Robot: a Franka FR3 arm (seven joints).
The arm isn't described. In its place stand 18 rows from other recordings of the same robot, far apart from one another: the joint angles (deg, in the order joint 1, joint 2, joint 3, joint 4, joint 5, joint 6, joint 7), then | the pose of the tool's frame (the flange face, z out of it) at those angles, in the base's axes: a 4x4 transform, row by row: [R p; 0 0 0 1], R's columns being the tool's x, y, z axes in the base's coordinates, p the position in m.
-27.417, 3.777, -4.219, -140.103, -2.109, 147.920, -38.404 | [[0.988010 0.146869 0.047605 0.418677], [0.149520 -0.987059 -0.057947 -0.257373], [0.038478 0.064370 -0.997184 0.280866], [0 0 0 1]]
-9.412, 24.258, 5.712, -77.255, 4.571, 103.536, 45.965 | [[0.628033 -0.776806 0.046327 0.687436], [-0.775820 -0.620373 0.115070 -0.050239], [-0.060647 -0.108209 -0.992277 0.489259], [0 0 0 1]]
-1.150, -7.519, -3.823, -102.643, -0.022, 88.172, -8.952 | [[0.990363 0.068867 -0.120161 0.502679], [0.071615 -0.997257 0.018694 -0.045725], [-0.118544 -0.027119 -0.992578 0.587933], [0 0 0 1]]
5.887, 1.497, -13.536, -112.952, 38.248, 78.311, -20.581 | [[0.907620 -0.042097 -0.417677 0.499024], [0.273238 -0.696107 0.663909 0.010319], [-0.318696 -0.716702 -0.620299 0.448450], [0 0 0 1]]
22.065, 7.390, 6.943, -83.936, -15.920, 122.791, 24.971 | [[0.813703 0.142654 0.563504 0.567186], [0.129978 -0.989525 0.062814 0.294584], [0.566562 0.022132 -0.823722 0.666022], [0 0 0 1]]
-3.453, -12.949, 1.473, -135.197, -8.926, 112.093, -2.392 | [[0.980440 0.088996 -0.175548 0.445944], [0.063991 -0.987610 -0.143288 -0.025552], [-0.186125 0.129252 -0.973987 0.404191], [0 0 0 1]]
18.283, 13.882, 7.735, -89.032, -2.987, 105.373, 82.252 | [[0.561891 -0.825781 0.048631 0.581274], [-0.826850 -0.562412 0.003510 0.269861], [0.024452 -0.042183 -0.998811 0.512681], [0 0 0 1]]
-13.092, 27.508, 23.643, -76.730, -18.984, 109.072, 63.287 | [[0.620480 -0.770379 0.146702 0.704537], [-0.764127 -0.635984 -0.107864 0.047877], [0.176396 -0.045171 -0.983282 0.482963], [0 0 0 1]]
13.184, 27.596, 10.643, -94.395, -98.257, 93.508, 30.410 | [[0.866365 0.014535 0.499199 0.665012], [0.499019 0.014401 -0.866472 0.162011], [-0.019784 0.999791 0.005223 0.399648], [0 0 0 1]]
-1.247, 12.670, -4.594, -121.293, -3.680, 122.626, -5.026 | [[0.979144 0.030669 -0.200841 0.545724], [0.020719 -0.998460 -0.051459 -0.058191], [-0.202110 0.046225 -0.978271 0.294306], [0 0 0 1]]
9.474, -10.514, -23.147, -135.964, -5.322, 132.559, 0.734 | [[0.975871 -0.189225 0.108944 0.471154], [-0.187861 -0.981932 -0.022749 -0.118434], [0.111281 0.001733 -0.993788 0.400689], [0 0 0 1]]
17.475, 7.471, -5.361, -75.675, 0.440, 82.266, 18.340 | [[0.994197 -0.106723 -0.013510 0.566424], [-0.106831 -0.994249 -0.007553 0.126975], [-0.012626 0.008952 -0.999880 0.655284], [0 0 0 1]]
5.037, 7.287, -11.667, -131.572, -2.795, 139.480, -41.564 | [[0.797180 0.603696 0.007403 0.522396], [0.603023 -0.795574 -0.058529 -0.060947], [-0.029445 0.051122 -0.998258 0.296419], [0 0 0 1]]
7.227, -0.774, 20.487, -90.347, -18.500, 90.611, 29.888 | [[0.984523 -0.060149 0.164611 0.503437], [-0.012387 -0.960793 -0.276989 0.228049], [0.174818 0.270663 -0.946668 0.635222], [0 0 0 1]]
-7.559, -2.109, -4.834, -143.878, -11.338, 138.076, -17.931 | [[0.964989 0.249613 -0.080558 0.443461], [0.239902 -0.964122 -0.113647 -0.098489], [-0.106035 0.090342 -0.990250 0.288799], [0 0 0 1]]
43.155, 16.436, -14.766, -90.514, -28.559, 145.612, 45.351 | [[0.686728 0.054136 0.724896 0.595755], [0.041767 -0.998514 0.035002 0.354811], [0.725714 0.006240 -0.687968 0.554953], [0 0 0 1]]
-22.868, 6.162, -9.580, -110.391, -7.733, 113.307, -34.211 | [[0.988530 0.092878 -0.119092 0.484608], [0.082189 -0.992386 -0.091734 -0.315523], [-0.126705 0.080894 -0.988636 0.430162], [0 0 0 1]]
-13.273, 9.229, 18.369, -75.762, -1.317, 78.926, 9.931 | [[0.990989 -0.089503 -0.099652 0.580649], [-0.088002 -0.995932 0.019363 0.031313], [-0.100980 -0.010419 -0.994834 0.635899], [0 0 0 1]]
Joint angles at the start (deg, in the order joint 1, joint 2, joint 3, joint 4, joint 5, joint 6, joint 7):
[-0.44 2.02 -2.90 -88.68 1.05 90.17 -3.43]
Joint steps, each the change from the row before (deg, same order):
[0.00 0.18 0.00 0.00 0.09 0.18 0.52]
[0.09 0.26 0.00 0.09 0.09 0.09 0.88]
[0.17 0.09 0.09 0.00 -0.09 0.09 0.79]
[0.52 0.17 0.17 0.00 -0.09 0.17 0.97]
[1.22 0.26 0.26 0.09 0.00 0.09 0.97]
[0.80 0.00 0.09 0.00 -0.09 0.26 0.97]
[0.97 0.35 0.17 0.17 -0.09 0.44 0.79]
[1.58 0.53 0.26 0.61 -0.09 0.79 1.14]
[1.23 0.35 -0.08 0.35 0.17 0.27 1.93]
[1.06 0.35 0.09 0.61 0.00 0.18 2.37]
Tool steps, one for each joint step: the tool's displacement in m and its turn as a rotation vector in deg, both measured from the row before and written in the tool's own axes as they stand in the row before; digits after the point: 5 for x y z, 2 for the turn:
[0.00125 -0.00011 0.00149 0.08 0.00 0.52]
[0.00155 -0.00102 0.00170 0.08 -0.08 0.79]
[0.00068 -0.00238 0.00080 -0.09 -0.01 0.53]
[0.00123 -0.00664 0.00154 -0.10 -0.01 0.28]
[0.00131 -0.01471 0.00194 -0.02 -0.10 -0.51]
[0.00027 -0.00870 -0.00025 -0.09 0.25 0.08]
[0.00213 -0.01132 0.00158 -0.09 0.25 -0.35]
[0.00322 -0.01859 -0.00071 -0.04 0.85 -0.70]
[0.00145 -0.01217 0.00037 0.19 0.24 0.79]
[0.00107 -0.01193 -0.00159 0.07 0.42 1.22]

